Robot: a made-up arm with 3 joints. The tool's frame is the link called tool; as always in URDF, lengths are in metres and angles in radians. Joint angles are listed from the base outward. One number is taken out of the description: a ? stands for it. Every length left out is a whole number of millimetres.
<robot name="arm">
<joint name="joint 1" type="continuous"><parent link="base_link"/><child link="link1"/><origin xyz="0.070 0.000 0.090"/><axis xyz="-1 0 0"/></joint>
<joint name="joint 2" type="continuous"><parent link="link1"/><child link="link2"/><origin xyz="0.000 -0.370 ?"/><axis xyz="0 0 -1"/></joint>
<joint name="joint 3" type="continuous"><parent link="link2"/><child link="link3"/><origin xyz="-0.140 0.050 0.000"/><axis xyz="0 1 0"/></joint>
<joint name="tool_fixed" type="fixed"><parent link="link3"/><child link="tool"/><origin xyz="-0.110 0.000 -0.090"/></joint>
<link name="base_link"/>
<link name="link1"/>
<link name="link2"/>
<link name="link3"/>
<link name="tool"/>
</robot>
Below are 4 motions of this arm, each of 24 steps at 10 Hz.
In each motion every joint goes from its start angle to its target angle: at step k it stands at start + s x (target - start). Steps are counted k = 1, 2, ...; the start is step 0. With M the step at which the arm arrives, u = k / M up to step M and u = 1 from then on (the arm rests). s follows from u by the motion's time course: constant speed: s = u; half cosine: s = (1 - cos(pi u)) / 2; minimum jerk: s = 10 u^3 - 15 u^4 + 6 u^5.
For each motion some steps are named. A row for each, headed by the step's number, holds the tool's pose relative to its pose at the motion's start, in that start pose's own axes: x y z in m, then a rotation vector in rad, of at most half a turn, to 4 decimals.
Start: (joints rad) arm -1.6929 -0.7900 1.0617
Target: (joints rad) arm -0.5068 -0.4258 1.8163
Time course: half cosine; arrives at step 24
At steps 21, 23, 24:
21: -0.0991 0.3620 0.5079 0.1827 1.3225 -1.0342
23: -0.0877 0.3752 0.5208 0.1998 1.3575 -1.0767
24: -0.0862 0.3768 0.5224 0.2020 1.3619 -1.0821

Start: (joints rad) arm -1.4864 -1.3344 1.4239
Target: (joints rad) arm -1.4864 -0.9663 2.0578
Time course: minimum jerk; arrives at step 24
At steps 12, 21, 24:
12: -0.0207 0.0376 0.0513 0.1848 0.3161 0.0021
21: -0.0277 0.0568 0.1096 0.3631 0.6168 0.0604
24: -0.0277 0.0571 0.1116 0.3689 0.6266 0.0633

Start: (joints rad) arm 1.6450 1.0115 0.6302
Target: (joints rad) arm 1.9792 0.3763 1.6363
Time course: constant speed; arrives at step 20
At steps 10, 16, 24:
10: -0.0627 -0.0734 0.0709 -0.3164 0.3719 0.1169
16: -0.0901 -0.0978 0.1247 -0.5419 0.5993 0.0916
24: -0.1053 -0.1024 0.1615 -0.6962 0.7491 0.0306

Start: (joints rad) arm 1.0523 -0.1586 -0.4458
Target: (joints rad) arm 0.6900 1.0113 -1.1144
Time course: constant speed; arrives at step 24
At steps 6, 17, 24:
6: 0.0259 0.0564 -0.0510 -0.0692 -0.1670 -0.2985
17: 0.1037 0.1094 -0.1312 -0.3236 -0.3769 -0.8055
24: 0.1494 0.1088 -0.1764 -0.5695 -0.4263 -1.0759

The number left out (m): 0.070
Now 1 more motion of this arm.
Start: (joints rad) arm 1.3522 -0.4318 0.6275
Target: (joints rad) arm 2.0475 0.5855 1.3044
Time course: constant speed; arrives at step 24
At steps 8, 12, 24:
8: -0.0258 0.1183 0.1159 0.0619 0.2829 -0.4022
12: -0.0129 0.1784 0.1672 0.1190 0.3898 -0.6031
24: 0.0988 0.3220 0.2879 0.3960 0.5352 -1.1650

